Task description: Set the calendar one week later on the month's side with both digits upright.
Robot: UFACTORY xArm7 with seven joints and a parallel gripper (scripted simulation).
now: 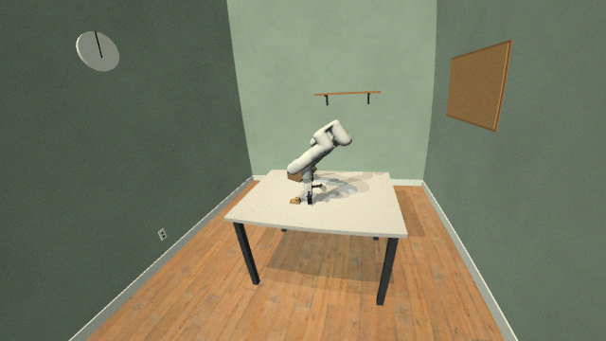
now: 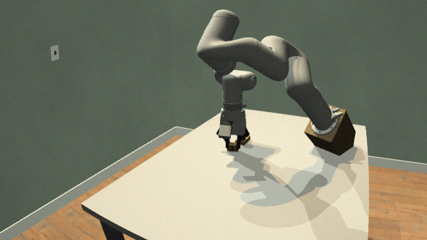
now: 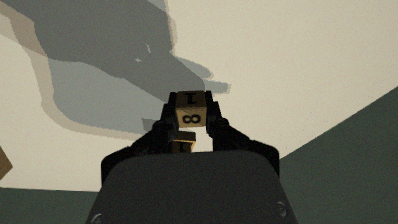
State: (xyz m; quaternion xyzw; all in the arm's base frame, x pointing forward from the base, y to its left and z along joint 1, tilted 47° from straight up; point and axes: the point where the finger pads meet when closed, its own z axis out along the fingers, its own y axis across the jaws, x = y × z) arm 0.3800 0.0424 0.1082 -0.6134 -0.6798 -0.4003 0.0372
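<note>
My hand is 10 mm above the digit cube. From my hand the other things lie so: wooden calendar tray (110 mm to the right, 20 mm below).
</note>
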